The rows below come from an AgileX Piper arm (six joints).
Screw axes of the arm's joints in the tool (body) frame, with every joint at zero. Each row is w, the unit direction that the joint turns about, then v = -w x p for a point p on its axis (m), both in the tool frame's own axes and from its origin. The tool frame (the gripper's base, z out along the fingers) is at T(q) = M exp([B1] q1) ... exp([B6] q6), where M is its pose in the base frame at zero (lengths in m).
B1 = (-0.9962, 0, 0.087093, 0, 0.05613, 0)
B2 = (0, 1, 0, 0.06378, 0, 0.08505)
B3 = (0, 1, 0, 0.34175, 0, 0.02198)
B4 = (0, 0, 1, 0, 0, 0)
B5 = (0, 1, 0, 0.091, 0, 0)
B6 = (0, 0, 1, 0, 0, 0)
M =
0.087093 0 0.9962 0.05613
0 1 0 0
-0.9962 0 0.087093 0.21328
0 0 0 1
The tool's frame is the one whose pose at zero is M.
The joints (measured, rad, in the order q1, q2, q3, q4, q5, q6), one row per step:
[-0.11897 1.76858 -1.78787 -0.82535 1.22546 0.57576]
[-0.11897 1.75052 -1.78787 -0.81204 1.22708 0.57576]
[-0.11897 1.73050 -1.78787 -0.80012 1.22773 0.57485]
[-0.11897 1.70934 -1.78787 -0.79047 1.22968 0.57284]
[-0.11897 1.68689 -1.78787 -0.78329 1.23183 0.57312]
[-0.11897 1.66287 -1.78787 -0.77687 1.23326 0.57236]
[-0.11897 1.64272 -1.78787 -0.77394 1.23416 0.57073]
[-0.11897 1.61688 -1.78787 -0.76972 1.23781 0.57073]
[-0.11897 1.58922 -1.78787 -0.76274 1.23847 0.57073]
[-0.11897 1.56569 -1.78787 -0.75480 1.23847 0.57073]
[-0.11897 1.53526 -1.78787 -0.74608 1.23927 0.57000]
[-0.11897 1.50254 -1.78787 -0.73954 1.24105 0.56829]
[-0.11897 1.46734 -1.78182 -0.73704 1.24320 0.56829]
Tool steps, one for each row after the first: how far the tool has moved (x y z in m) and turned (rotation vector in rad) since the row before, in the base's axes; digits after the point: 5 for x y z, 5 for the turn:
[-0.00472 0.00131 0.00589 0.01125 -0.01842 0.00036]
[-0.00529 0.00133 0.00665 0.00916 -0.02018 0.00168]
[-0.00587 0.00124 0.00705 0.00663 -0.01937 0.00132]
[-0.00644 0.00116 0.00752 0.00490 -0.02186 -0.00040]
[-0.00702 0.00120 0.00799 0.00343 -0.02307 0.00074]
[-0.00605 0.00089 0.00673 0.00003 -0.01856 0.00098]
[-0.00814 0.00116 0.00831 0.00192 -0.02362 -0.00144]
[-0.00862 0.00145 0.00866 0.00357 -0.02780 0.00143]
[-0.00741 0.00139 0.00709 0.00474 -0.02426 0.00233]
[-0.00992 0.00172 0.00896 0.00451 -0.03012 0.00267]
[-0.01109 0.00171 0.00940 0.00198 -0.03077 0.00208]
[-0.01198 0.00155 0.00827 -0.00043 -0.02770 -0.00040]

